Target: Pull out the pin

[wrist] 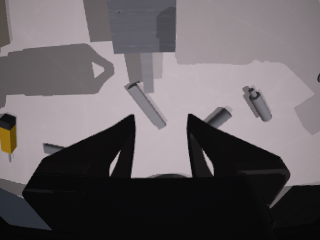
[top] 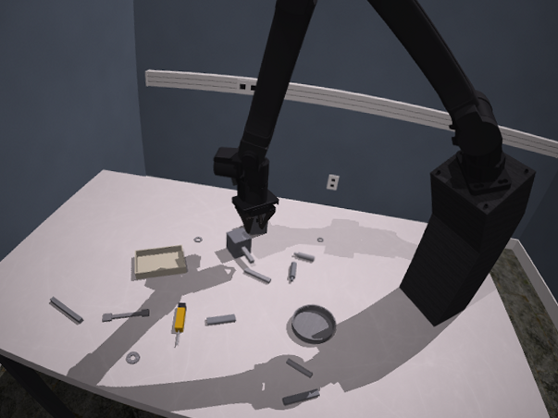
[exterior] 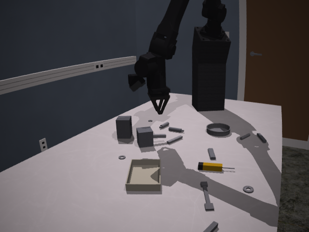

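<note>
Right now the grey pin is 10 cm below my hand and 2 cm ahead of it. Round my hand: taller grey block (15 cm to the right, 8 cm below, 2 cm ahead); beige tray (24 cm ahead, 12 cm below, 9 cm to the left); grey bar (12 cm below, 5 cm to the left, 3 cm behind).
</note>
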